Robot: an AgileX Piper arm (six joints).
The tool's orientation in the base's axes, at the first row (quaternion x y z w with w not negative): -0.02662, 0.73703, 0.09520, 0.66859
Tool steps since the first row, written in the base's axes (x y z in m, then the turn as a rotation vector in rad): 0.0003, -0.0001, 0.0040, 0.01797, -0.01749, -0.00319; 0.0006, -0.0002, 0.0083, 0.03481, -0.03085, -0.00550; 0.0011, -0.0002, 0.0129, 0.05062, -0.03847, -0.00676; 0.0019, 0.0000, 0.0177, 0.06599, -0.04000, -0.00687; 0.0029, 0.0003, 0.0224, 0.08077, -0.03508, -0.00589; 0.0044, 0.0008, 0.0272, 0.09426, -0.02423, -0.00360; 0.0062, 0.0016, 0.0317, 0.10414, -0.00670, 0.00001; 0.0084, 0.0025, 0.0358, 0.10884, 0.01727, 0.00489; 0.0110, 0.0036, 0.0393, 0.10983, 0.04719, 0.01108; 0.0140, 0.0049, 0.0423, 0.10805, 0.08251, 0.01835; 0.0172, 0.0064, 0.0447, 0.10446, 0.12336, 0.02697; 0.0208, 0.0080, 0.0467, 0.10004, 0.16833, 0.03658; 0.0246, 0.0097, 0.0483, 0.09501, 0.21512, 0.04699
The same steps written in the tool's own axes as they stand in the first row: -0.0040, 0.0003, -0.0001, -0.00026, -0.02048, 0.01482; -0.0083, 0.0006, -0.0002, -0.00091, -0.03662, 0.02919; -0.0129, 0.0010, -0.0001, -0.00198, -0.04686, 0.04346; -0.0177, 0.0015, 0.0003, -0.00362, -0.05093, 0.05827; -0.0225, 0.0022, 0.0009, -0.00570, -0.04846, 0.07354; -0.0273, 0.0029, 0.0021, -0.00842, -0.03983, 0.08847; -0.0319, 0.0039, 0.0036, -0.01149, -0.02391, 0.10093; -0.0361, 0.0048, 0.0055, -0.01470, -0.00068, 0.10932; -0.0398, 0.0058, 0.0080, -0.01830, 0.02914, 0.11501; -0.0429, 0.0069, 0.0109, -0.02221, 0.06482, 0.11884; -0.0455, 0.0081, 0.0141, -0.02678, 0.10638, 0.12175; -0.0477, 0.0093, 0.0177, -0.03187, 0.15221, 0.12449; -0.0496, 0.0105, 0.0216, -0.03754, 0.20001, 0.12687
